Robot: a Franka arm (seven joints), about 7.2 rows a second.
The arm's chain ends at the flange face. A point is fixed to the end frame.
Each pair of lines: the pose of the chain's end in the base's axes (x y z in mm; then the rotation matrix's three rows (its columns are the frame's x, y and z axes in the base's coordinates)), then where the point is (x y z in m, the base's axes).
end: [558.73 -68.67 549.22], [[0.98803 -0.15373 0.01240], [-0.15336 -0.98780 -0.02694], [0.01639 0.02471 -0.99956]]
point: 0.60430 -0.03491 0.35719
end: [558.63 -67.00 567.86], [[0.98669 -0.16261 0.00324], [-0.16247 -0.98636 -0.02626], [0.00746 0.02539 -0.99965]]
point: 0.60280 -0.03351 0.37546
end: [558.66 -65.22 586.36], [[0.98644 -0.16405 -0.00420], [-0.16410 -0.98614 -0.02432], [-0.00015 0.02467 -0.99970]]
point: 0.60146 -0.03143 0.39370
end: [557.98 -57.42 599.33], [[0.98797 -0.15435 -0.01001], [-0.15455 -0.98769 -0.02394], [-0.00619 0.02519 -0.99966]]
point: 0.59928 -0.02313 0.40643
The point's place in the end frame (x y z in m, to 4 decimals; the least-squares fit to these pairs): 0.0367 -0.0451 0.1916
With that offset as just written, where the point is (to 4 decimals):
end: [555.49 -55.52 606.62], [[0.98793 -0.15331 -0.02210], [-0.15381 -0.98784 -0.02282], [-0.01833 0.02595 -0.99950]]
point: 0.5944 -0.0210 0.4133
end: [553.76 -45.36 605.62], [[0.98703 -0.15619 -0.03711], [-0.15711 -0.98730 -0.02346], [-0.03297 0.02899 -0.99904]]
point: 0.5899 -0.0111 0.4117
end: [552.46 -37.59 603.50], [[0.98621 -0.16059 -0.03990], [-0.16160 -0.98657 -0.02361], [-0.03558 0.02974 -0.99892]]
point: 0.5883 -0.0036 0.4095
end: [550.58 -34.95 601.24], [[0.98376 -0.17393 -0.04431], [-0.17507 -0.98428 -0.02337], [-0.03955 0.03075 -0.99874]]
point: 0.5860 -0.0015 0.4070
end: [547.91 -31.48 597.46], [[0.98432 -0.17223 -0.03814], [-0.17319 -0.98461 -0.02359], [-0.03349 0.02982 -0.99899]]
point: 0.5845 0.0020 0.4035
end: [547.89 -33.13 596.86], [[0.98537 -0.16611 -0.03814], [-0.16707 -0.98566 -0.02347], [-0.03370 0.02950 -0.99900]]
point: 0.5842 0.0007 0.4029
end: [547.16 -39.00 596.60], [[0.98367 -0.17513 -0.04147], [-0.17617 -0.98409 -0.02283], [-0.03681 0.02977 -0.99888]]
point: 0.5832 -0.0055 0.4025
